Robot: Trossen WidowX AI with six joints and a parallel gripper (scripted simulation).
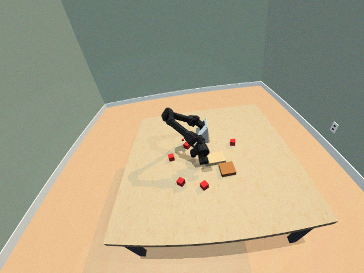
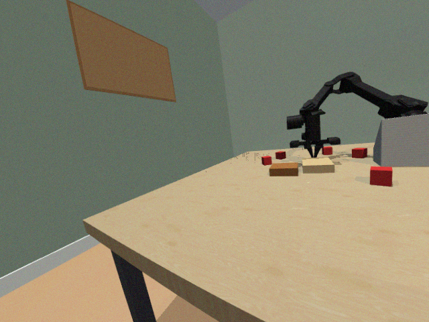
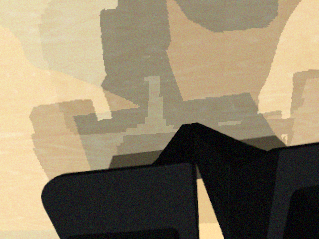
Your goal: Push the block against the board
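The pale tan board is 9 cm to the left of my gripper tip, 1 cm behind it and 1 cm above it. Also, from my gripper tip: brown square block 16 cm to the left, 10 cm ahead, 1 cm above.
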